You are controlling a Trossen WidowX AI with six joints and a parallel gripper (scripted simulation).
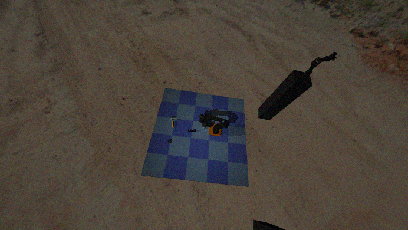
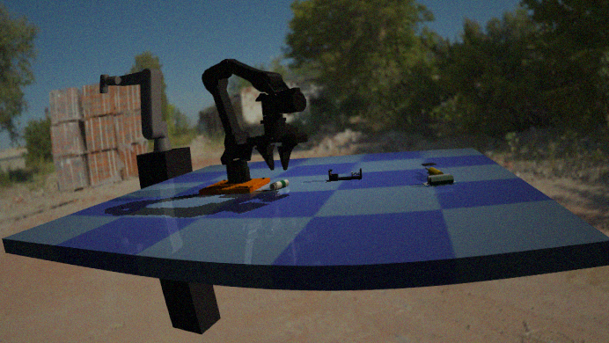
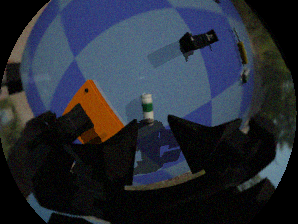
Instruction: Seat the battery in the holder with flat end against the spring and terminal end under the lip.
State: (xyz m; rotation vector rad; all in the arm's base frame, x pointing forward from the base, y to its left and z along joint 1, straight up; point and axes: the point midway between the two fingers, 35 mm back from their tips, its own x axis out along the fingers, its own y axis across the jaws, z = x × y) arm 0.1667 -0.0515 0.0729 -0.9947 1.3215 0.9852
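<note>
The battery lies 4 cm below my gripper tip. From my gripper tip the other things lie so: dark piece: 41 cm ahead, 32 cm to the left, 5 cm below.
</note>
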